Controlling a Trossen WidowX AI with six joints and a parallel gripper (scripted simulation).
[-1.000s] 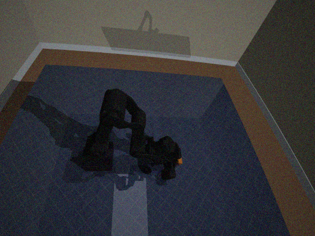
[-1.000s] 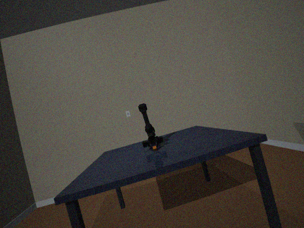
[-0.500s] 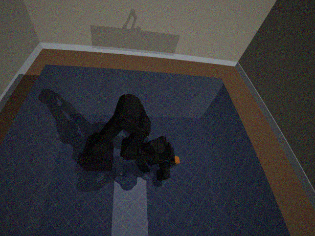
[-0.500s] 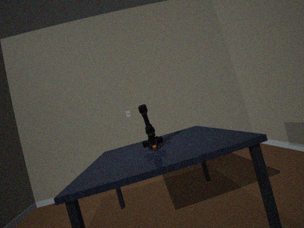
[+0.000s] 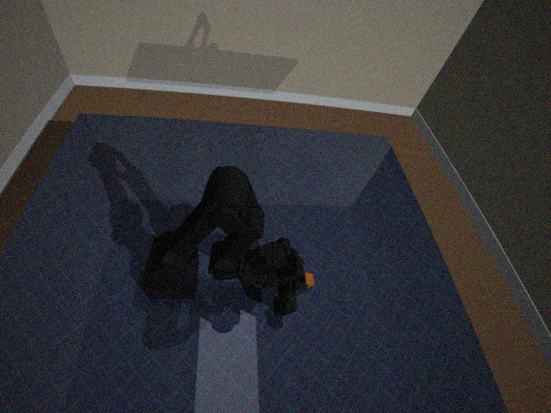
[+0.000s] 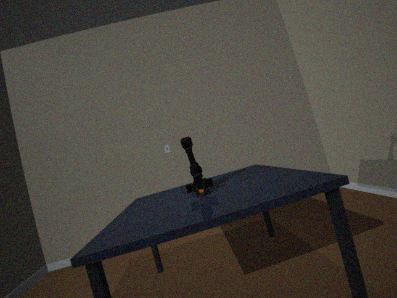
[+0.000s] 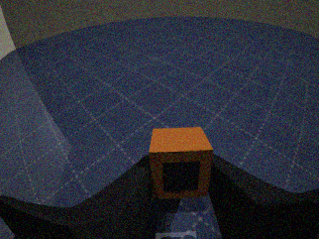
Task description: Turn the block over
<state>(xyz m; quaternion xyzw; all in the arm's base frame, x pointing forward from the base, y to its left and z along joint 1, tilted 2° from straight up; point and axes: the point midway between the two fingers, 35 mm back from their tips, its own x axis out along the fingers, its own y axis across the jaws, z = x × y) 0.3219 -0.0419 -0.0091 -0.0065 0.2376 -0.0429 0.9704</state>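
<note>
Now: the block 1 cm behind my gripper tip.
</note>
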